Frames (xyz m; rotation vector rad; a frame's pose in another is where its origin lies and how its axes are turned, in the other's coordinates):
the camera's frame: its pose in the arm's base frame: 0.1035 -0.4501 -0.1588 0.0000 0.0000 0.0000
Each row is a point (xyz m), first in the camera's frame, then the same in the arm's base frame.
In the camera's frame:
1: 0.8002 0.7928 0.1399
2: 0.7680 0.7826 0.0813
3: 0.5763 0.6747 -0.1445
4: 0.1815 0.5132 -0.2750
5: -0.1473 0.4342 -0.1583
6: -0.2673 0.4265 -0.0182
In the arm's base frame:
1: 0.9037 0.3427 -0.0189
2: 0.8715 0.3325 -0.0775
3: 0.6798 0.2246 -0.3033
4: 0.2850 0.0631 -0.4338
5: -0.0438 -0.0159 -0.3171
6: -0.1638 -0.0236 -0.1770

